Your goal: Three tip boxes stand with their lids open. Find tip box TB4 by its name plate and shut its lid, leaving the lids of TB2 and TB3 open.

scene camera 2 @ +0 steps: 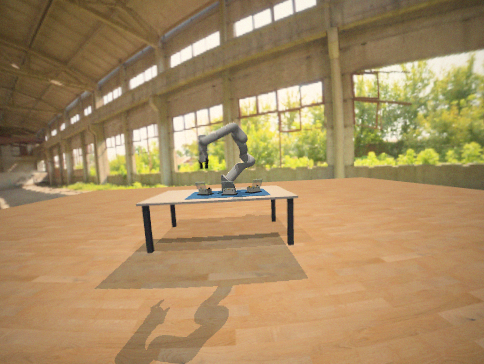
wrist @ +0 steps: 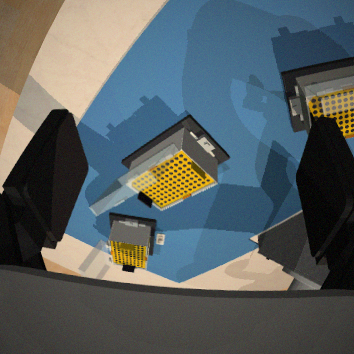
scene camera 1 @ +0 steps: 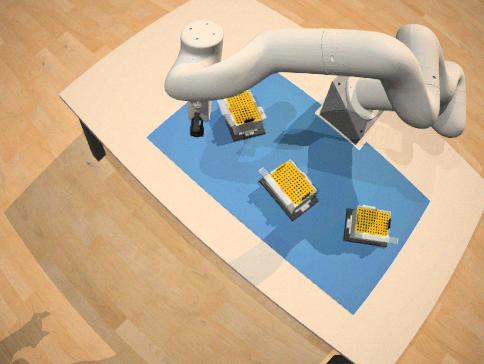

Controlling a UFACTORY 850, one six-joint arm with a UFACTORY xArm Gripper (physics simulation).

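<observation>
The middle tip box, TB4 (scene camera 1: 294, 184) (scene camera 2: 229, 191) (wrist: 175, 180), stands on the blue mat with a yellow perforated rack and its clear lid (scene camera 1: 264, 172) (wrist: 112, 194) open. Its name plate is not readable. TB3 (scene camera 1: 373, 222) (scene camera 2: 254, 189) (wrist: 130, 252) is the right box in scene camera 1, its lid (scene camera 1: 393, 241) (wrist: 94, 259) open. TB2 (scene camera 1: 243, 109) (scene camera 2: 204, 191) (wrist: 340, 107) is the left box, partly behind the arm in scene camera 1 and cut off at the wrist view's right edge. My gripper (scene camera 1: 197, 131) (scene camera 2: 203, 165) (wrist: 190, 140) is open and empty, high above the table near TB2's side.
The blue mat (scene camera 1: 225, 175) (wrist: 150, 65) lies on the pale table (scene camera 1: 115, 65) (scene camera 2: 165, 197). The robot's dark base (scene camera 1: 340, 110) (wrist: 290, 245) stands at the mat's rear edge. The arm (scene camera 1: 300, 50) (scene camera 2: 220, 134) reaches over the table and hides TB2's lid in scene camera 1.
</observation>
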